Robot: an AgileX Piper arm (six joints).
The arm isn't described. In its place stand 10 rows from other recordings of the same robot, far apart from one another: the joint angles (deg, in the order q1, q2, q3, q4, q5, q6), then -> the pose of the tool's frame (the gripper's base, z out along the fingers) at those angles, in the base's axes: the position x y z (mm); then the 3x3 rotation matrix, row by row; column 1 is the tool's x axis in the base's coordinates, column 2 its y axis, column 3 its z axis.
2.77, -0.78, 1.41, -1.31, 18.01, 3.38 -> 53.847 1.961 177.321; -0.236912 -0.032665 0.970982; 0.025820 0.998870 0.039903; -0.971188 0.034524 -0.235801
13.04, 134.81, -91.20, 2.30, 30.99, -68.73 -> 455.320 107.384 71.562; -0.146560 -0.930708 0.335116; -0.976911 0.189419 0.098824; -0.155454 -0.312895 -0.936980
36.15, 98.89, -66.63, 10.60, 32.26, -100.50 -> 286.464 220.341 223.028; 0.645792 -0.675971 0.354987; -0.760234 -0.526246 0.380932; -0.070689 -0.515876 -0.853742
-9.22, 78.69, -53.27, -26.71, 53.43, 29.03 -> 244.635 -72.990 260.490; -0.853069 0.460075 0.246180; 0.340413 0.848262 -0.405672; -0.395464 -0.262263 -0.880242
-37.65, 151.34, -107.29, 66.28, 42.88, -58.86 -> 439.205 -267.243 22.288; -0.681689 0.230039 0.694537; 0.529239 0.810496 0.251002; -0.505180 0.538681 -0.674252
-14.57, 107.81, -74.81, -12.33, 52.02, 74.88 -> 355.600 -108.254 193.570; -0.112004 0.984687 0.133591; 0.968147 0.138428 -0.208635; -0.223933 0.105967 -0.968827
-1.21, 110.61, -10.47, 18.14, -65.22, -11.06 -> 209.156 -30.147 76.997; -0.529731 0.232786 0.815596; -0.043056 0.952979 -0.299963; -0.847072 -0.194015 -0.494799
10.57, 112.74, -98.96, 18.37, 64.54, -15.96 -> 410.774 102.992 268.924; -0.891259 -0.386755 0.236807; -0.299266 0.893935 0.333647; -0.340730 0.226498 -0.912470
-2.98, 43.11, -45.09, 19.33, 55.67, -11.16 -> 127.124 18.291 332.310; -0.731975 -0.135326 0.667757; 0.038612 0.970262 0.238956; -0.680236 0.200693 -0.704983
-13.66, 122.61, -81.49, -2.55, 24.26, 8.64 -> 432.230 -106.759 130.924; -0.812522 0.336317 0.476128; 0.310647 0.940957 -0.134528; -0.493260 0.038601 -0.869025
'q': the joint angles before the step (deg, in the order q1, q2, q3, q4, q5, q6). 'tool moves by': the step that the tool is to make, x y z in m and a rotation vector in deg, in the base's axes. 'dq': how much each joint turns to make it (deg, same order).
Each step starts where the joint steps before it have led.
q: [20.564 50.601 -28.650 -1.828 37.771 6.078]
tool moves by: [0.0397 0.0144 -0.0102 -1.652 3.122 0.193]
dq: [-0.014 12.600 -4.570 -0.691 -4.524 0.240]
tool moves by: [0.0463 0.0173 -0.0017 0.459 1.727 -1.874]
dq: [0.021 11.773 -8.407 -0.304 -1.851 2.461]
